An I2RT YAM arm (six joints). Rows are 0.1 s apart.
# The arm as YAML. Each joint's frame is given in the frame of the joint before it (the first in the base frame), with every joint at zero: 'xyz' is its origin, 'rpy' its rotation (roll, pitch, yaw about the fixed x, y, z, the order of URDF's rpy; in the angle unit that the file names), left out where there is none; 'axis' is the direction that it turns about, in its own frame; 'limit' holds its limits. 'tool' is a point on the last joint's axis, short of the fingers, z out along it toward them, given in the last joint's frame.
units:
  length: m
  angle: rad
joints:
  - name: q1
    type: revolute
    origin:
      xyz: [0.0, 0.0, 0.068]
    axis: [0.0, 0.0, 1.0]
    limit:
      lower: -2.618
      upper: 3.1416
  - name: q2
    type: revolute
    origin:
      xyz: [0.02, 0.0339, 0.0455]
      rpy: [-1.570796, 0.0, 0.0]
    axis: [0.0, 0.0, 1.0]
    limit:
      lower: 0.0
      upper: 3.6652
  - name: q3
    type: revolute
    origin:
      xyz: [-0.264, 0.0, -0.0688]
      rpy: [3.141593, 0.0, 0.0]
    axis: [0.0, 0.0, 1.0]
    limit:
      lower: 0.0
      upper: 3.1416
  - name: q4
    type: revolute
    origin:
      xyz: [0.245, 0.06, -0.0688]
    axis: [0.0, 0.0, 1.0]
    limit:
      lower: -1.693
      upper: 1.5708
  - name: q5
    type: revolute
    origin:
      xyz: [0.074, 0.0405, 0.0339]
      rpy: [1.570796, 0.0, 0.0]
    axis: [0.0, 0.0, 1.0]
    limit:
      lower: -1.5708
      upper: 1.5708
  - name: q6
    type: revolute
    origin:
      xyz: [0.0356, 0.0, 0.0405]
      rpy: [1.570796, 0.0, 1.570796]
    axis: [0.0, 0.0, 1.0]
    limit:
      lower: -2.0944
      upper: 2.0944
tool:
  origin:
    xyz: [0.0, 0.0, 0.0]
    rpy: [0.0, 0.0, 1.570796]
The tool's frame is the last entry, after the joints.
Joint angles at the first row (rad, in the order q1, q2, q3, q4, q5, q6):
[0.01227 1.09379 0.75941 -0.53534 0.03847 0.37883]
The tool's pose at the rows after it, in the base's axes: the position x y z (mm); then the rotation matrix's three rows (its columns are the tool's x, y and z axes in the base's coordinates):
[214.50, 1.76, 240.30], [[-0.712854, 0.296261, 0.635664], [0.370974, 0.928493, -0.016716], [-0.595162, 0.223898, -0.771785]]
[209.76, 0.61, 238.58], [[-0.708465, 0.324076, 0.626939], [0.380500, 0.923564, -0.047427], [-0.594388, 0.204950, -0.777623]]
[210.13, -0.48, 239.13], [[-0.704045, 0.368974, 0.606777], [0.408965, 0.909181, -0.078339], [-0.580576, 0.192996, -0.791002]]
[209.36, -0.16, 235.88], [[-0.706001, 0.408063, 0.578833], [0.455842, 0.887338, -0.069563], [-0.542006, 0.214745, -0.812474]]
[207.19, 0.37, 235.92], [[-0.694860, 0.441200, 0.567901], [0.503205, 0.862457, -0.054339], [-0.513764, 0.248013, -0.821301]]
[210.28, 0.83, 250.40], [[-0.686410, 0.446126, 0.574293], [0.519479, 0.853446, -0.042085], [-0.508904, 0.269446, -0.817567]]
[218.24, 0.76, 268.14], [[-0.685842, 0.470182, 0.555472], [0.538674, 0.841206, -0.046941], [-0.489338, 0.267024, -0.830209]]
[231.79, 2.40, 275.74], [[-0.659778, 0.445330, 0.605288], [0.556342, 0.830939, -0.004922], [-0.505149, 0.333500, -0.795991]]
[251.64, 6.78, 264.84], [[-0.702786, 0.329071, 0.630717], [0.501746, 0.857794, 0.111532], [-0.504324, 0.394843, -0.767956]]
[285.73, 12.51, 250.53], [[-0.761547, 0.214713, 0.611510], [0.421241, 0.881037, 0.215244], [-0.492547, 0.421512, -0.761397]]
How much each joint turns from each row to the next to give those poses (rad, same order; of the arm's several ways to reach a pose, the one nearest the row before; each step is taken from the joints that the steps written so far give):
[0.00000 -0.02302 -0.00927 -0.02603 -0.01395 0.01076]
[-0.00001 -0.01693 -0.01229 -0.01540 0.03062 0.01077]
[-0.00001 0.01067 0.01371 -0.02752 0.03073 0.03209]
[0.00002 0.01081 0.00164 -0.02610 -0.00913 0.05214]
[0.00006 -0.00457 0.00148 -0.01994 -0.01537 0.05373]
[-0.00007 0.00755 0.05948 -0.04442 -0.01222 0.01851]
[-0.00001 0.04282 0.09837 -0.07830 0.00462 0.02293]
[0.00000 0.03384 0.03392 0.06082 -0.04143 0.01998]
[0.00001 0.06895 -0.01212 0.11963 -0.11632 -0.06095]
[0.00610 0.14862 0.05025 0.08947 -0.10144 -0.07818]

